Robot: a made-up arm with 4 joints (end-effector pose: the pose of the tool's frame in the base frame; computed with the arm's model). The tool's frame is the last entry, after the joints. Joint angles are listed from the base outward.
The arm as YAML. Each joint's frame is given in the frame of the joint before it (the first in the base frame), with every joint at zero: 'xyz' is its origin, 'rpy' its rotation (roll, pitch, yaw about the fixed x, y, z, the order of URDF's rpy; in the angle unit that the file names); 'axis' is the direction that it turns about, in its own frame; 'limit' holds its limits. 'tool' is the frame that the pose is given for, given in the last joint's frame.
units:
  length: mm
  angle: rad
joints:
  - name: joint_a
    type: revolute
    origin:
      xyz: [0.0, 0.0, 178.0]
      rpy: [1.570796, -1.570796, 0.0]
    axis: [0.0, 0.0, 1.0]
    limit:
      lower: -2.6
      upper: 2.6
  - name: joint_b
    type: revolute
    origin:
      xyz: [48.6, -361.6, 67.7]
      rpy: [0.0, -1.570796, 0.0]
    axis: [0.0, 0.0, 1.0]
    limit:
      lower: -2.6
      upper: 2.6
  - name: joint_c
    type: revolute
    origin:
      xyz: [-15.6, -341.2, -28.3]
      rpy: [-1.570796, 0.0, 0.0]
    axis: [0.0, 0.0, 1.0]
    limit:
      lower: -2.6
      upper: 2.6
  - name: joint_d
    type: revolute
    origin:
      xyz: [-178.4, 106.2, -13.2]
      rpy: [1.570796, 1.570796, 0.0]
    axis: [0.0, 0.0, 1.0]
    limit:
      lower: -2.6
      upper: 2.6
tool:
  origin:
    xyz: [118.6, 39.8, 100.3]
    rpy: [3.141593, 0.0, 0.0]
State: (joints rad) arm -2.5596 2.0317 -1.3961 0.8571
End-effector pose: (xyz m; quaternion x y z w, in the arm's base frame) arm -0.0914 -0.4369 -0.0494 -0.5745 -0.0097 -0.7306 0.3689
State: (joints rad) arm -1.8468 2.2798 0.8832 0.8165
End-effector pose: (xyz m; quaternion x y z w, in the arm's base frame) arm -0.0096 -0.4162 0.0317 0.9127 -0.1885 0.2915 0.2154
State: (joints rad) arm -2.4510 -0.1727 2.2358 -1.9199
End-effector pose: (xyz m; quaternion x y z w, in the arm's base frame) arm -0.6730 -0.1719 -0.1634 -0.1610 -0.4395 -0.6715 0.5745
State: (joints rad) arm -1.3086 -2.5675 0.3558 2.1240
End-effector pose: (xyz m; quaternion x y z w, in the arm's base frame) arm 0.0686 -0.0197 0.1083 0.2300 0.4840 0.0964 0.8388
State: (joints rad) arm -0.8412 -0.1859 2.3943 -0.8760
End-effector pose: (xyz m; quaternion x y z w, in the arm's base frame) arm 0.4931 -0.1392 -0.5134 -0.7243 0.4160 0.5264 0.1587
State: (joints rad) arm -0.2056 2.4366 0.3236 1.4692
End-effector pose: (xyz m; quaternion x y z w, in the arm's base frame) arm 0.1685 -0.3335 0.2088 0.2358 -0.0368 0.8963 0.3737
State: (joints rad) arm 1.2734 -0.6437 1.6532 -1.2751
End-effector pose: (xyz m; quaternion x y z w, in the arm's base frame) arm 0.4003 0.1873 0.7918 -0.8920 -0.0475 0.0302 0.4484
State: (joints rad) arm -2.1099 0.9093 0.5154 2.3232
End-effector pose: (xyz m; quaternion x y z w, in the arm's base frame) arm -0.2921 -0.1855 -0.3558 -0.9359 -0.1199 -0.3079 0.1223
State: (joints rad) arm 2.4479 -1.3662 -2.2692 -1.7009
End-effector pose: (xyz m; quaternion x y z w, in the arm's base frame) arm -0.6688 0.2658 0.3391 0.0933 0.0661 -0.9840 0.1366
